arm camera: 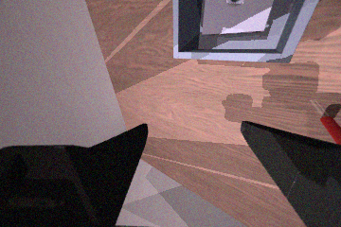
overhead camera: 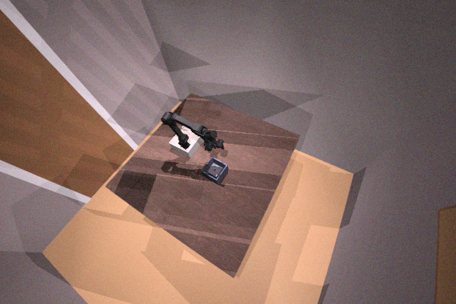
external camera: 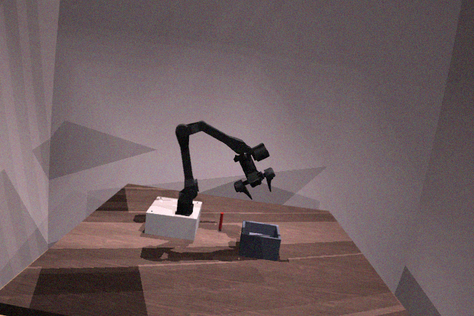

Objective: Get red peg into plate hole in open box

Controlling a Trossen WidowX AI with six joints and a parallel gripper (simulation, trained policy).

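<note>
The red peg is 170 mm below my gripper tip, 170 mm behind it and 40 mm to the left of it. Round my gripper tip: plate: 170 mm below, 120 mm to the right, 30 mm ahead; then box: 180 mm below, 120 mm to the right, 30 mm ahead.
</note>
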